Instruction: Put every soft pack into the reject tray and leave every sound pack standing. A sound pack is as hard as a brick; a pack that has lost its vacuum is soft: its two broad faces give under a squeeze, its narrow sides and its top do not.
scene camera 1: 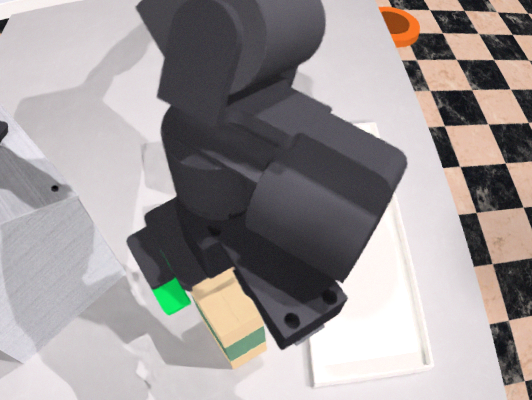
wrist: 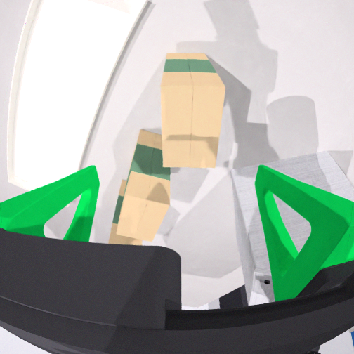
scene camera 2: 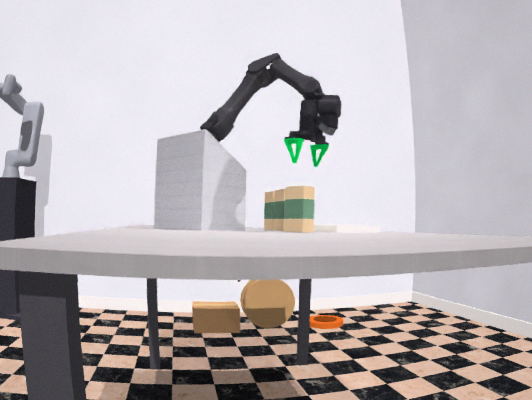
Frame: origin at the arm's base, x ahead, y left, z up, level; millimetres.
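Seen in the pictures: gripper, fingertip midpoint: (scene camera 2: 305, 164); arm's base, link origin: (scene camera 2: 201, 154).
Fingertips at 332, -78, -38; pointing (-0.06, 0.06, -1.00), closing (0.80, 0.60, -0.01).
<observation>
Pixels of each thing's middle, then the offset from my fingertips to it, as dx, dy, dz.
- front pack, body centre: (scene camera 1: 228, 317) (scene camera 2: 299, 209) -17, +1, -138
- second pack, body centre: (scene camera 2: 282, 198) -57, +130, -98
- third pack, body centre: (scene camera 2: 271, 199) -83, +238, -98
- white reject tray, body centre: (scene camera 1: 351, 237) (scene camera 2: 334, 228) +133, +146, -198
Three tan packs with green bands stand on the table. The front pack (scene camera 1: 227, 312) (scene camera 2: 300, 194) (wrist: 190, 115) is upright beside the tray, apart from the second pack (scene camera 2: 279, 197) (wrist: 145, 200). The third pack (scene camera 2: 269, 197) (wrist: 118, 235) stands behind the second, partly hidden by it in the wrist view. The arm hides these two in scene camera 1. My gripper (scene camera 2: 305, 164) (wrist: 176, 174) is open and empty, above the packs, with its green fingers wide apart. The white reject tray (scene camera 1: 370, 332) (scene camera 2: 357, 228) (wrist: 60, 90) shows no pack on its visible part. Softness cannot be seen.
A tall grey block (scene camera 1: 50, 270) (scene camera 2: 180, 185) (wrist: 320, 177) carries the arm and stands left of the packs in the scene views. A second, grey arm (scene camera 2: 32, 132) is at the far left. An orange ring (scene camera 1: 411, 39) (scene camera 2: 326, 326) lies on the floor.
</observation>
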